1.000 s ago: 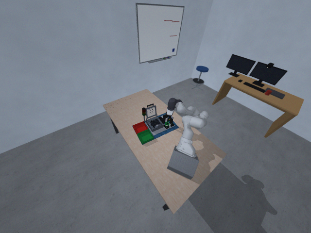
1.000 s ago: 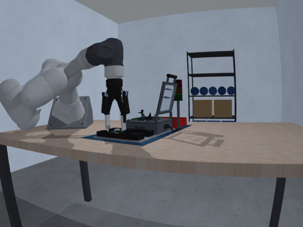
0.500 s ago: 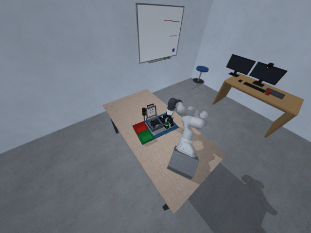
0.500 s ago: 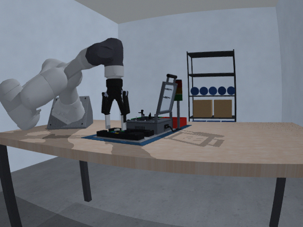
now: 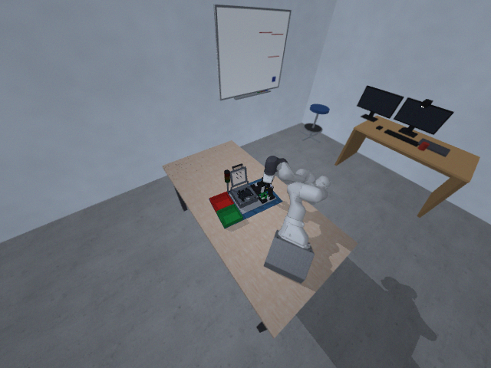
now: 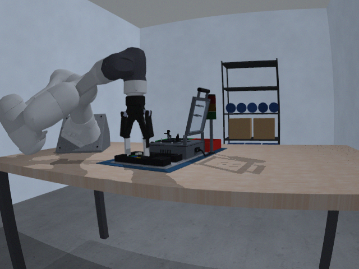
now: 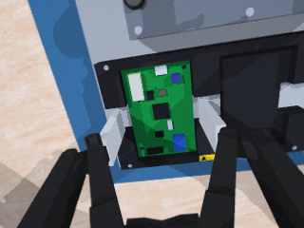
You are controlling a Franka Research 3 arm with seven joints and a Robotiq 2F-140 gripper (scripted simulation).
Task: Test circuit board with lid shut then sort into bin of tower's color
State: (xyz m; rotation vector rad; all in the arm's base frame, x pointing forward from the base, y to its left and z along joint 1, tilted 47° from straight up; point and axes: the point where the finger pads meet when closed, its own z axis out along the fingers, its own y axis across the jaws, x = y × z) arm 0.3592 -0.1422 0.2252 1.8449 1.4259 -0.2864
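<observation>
My gripper is now 3 cm above the green circuit board. Also, from my hand: tester plate: 12 cm ahead, 14 cm to the left, 2 cm above; tester lid: 23 cm ahead, 9 cm to the left, 14 cm above; black latch hook: 8 cm ahead, 21 cm to the left, 4 cm above.
</observation>
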